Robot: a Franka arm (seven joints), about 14 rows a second.
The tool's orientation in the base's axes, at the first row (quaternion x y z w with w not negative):
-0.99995 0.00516 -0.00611 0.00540
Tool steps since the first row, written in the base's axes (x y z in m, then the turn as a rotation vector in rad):
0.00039 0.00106 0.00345 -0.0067 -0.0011 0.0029
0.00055 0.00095 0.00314 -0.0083 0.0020 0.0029
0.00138 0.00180 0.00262 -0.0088 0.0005 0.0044
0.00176 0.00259 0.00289 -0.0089 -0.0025 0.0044
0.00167 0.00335 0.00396 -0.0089 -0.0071 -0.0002
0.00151 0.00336 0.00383 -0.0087 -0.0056 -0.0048
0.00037 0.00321 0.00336 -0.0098 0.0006 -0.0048
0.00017 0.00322 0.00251 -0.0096 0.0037 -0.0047
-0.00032 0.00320 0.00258 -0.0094 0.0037 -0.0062
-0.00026 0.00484 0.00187 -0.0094 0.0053 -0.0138
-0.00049 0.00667 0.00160 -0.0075 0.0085 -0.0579
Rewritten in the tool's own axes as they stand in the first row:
0.00042 -0.00110 -0.00343 -0.0067 0.0011 -0.0030
0.00058 -0.00099 -0.00312 -0.0083 -0.0019 -0.0030
0.00139 -0.00184 -0.00258 -0.0088 -0.0005 -0.0045
0.00177 -0.00264 -0.00284 -0.0088 0.0025 -0.0045
0.00168 -0.00341 -0.00390 -0.0088 0.0072 0.0000
0.00152 -0.00342 -0.00377 -0.0087 0.0057 0.0046
0.00038 -0.00325 -0.00332 -0.0099 -0.0004 0.0047
0.00017 -0.00325 -0.00247 -0.0097 -0.0036 0.0046
-0.00032 -0.00322 -0.00255 -0.0095 -0.0035 0.0061
-0.00029 -0.00486 -0.00182 -0.0096 -0.0051 0.0137
-0.00054 -0.00668 -0.00153 -0.0083 -0.0078 0.0579

